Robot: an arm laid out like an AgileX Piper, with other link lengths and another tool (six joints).
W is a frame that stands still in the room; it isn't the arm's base.
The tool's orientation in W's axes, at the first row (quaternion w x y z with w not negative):
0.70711 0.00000 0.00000 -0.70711
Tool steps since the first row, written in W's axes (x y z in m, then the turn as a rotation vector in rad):
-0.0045 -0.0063 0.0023 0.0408 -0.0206 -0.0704
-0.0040 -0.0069 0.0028 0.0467 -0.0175 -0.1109
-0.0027 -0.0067 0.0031 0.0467 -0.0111 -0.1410
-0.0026 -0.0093 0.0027 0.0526 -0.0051 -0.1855
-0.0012 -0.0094 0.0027 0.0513 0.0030 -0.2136
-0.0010 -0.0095 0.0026 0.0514 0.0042 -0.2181
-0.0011 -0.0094 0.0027 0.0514 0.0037 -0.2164
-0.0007 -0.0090 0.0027 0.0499 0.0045 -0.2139
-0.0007 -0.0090 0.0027 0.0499 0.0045 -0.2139
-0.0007 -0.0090 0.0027 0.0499 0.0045 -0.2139
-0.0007 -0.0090 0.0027 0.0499 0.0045 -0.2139
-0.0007 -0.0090 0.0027 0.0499 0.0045 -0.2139
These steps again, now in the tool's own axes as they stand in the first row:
0.0063 -0.0045 0.0023 0.0206 0.0408 -0.0704
0.0069 -0.0040 0.0028 0.0175 0.0467 -0.1109
0.0067 -0.0027 0.0031 0.0111 0.0467 -0.1410
0.0093 -0.0026 0.0027 0.0051 0.0526 -0.1855
0.0094 -0.0012 0.0027 -0.0030 0.0513 -0.2136
0.0095 -0.0010 0.0026 -0.0042 0.0514 -0.2181
0.0094 -0.0011 0.0027 -0.0037 0.0514 -0.2164
0.0090 -0.0007 0.0027 -0.0045 0.0499 -0.2139
0.0090 -0.0007 0.0027 -0.0045 0.0499 -0.2139
0.0090 -0.0007 0.0027 -0.0045 0.0499 -0.2139
0.0090 -0.0007 0.0027 -0.0045 0.0499 -0.2139
0.0090 -0.0007 0.0027 -0.0045 0.0499 -0.2139

